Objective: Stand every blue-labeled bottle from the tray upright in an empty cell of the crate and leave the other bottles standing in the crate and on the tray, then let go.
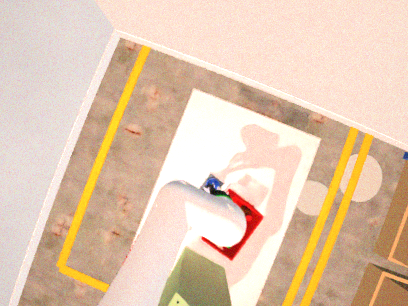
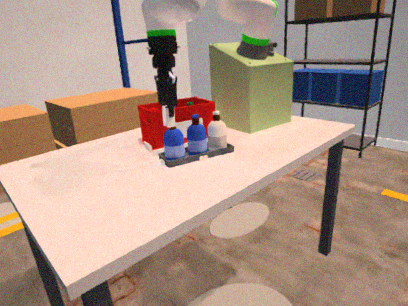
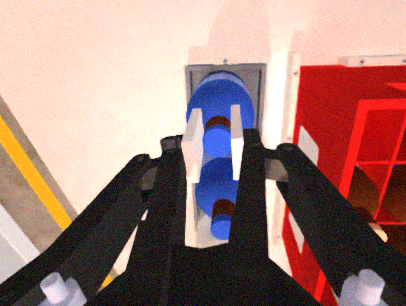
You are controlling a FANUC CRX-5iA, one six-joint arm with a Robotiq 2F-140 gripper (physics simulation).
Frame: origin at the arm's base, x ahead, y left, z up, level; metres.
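Seen in the pictures: gripper, fingertip midpoint: (image 1: 214, 186) (image 2: 169, 125) (image 3: 217, 122); arm's base, link origin: (image 2: 251, 54).
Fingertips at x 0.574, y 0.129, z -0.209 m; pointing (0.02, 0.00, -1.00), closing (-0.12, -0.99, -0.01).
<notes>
Offsets run from my fingertips to a thing's top centre. Level surfaces: height alone.
A blue bottle with a blue cap {dz +0.022, dx -0.010, dy +0.001 m} (image 2: 174, 143) (image 3: 220, 95) stands upright at the end of the dark tray (image 2: 187, 160) (image 3: 258, 77). My gripper (image 2: 170, 120) (image 3: 217, 122) points down with its pale finger pads closed on both sides of this bottle's cap and neck. A second blue bottle {dz +0.022, dx -0.105, dy +0.016 m} (image 2: 197, 138) (image 3: 214, 182) stands beside it in the tray, then a white bottle {dz +0.022, dx -0.188, dy +0.037 m} (image 2: 217, 133) at the other end. The red crate {dz +0.037, dx -0.135, dy -0.103 m} (image 1: 252, 224) (image 2: 150, 122) (image 3: 325, 92) stands beside the tray. A green cap {dz +0.025, dx -0.237, dy -0.192 m} (image 2: 190, 103) shows inside it; the arm and gripper hide many cells.
The arm (image 1: 212, 215) reaches over the crate. The green robot pedestal (image 1: 202, 272) (image 2: 252, 95) stands on the table {dz -0.138 m} (image 2: 200, 200) behind the crate and tray. Cardboard boxes (image 2: 100, 117) and a shelf rack (image 2: 372, 60) with blue bins (image 2: 325, 87) stand beyond the table.
</notes>
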